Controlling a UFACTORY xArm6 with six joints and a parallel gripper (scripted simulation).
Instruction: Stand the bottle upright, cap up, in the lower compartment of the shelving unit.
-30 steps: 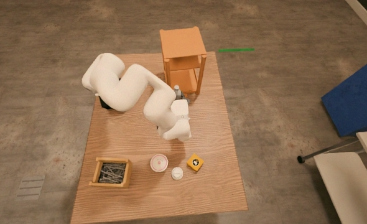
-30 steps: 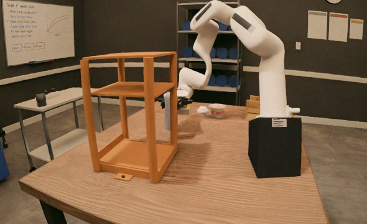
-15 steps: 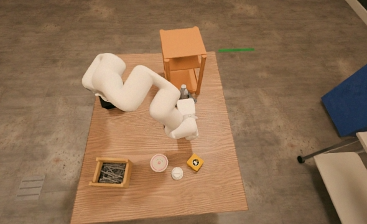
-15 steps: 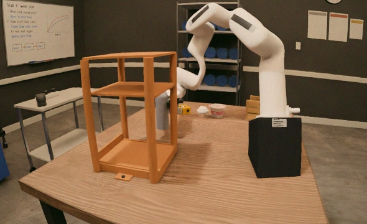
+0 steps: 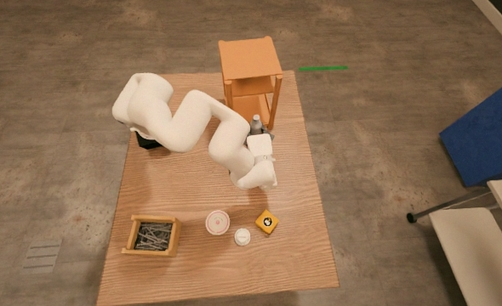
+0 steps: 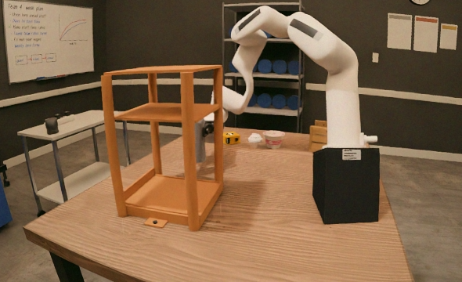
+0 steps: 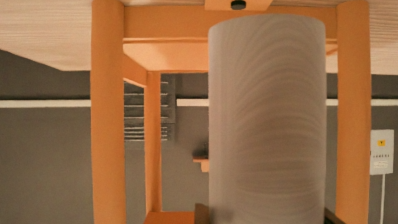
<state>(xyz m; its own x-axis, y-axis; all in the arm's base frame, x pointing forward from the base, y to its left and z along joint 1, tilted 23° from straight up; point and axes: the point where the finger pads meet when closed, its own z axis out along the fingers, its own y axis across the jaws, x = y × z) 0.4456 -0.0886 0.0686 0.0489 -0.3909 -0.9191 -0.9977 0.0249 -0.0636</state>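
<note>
My gripper is now 20 mm below the grey bottle. Also, from my hand: orange shelving unit 10 mm ahead, 200 mm to the left, 30 mm above.
</note>
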